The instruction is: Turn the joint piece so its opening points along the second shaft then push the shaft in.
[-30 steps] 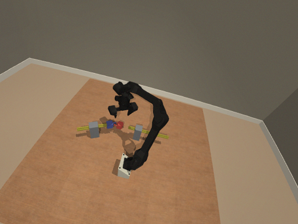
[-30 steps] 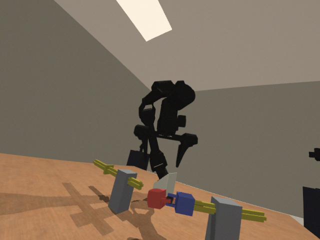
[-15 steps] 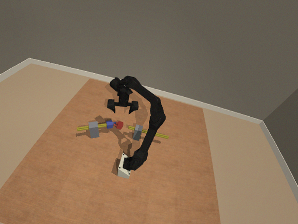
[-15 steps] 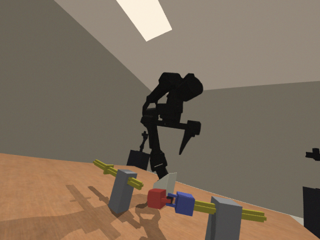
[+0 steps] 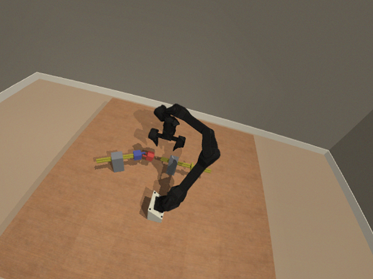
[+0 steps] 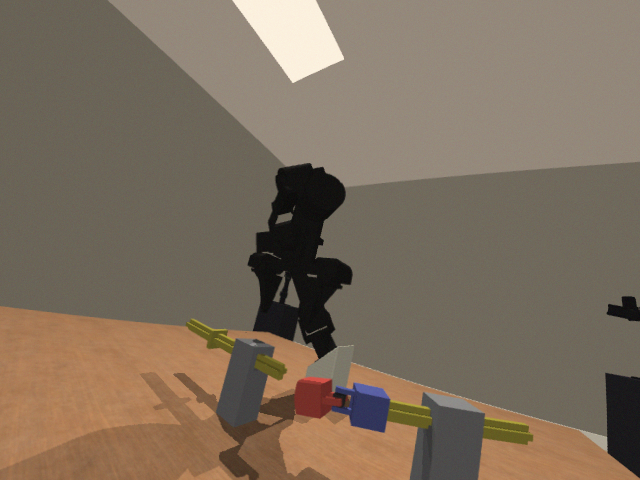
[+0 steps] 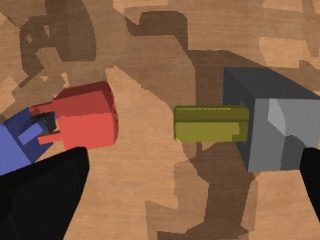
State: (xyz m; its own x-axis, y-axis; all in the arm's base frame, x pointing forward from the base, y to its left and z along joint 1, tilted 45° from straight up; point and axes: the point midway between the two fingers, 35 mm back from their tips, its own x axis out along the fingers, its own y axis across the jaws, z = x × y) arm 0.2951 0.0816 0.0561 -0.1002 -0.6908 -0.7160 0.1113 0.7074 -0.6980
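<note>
Right now the red joint piece is 9 cm below my gripper tip and 8 cm to the left of it.
</note>
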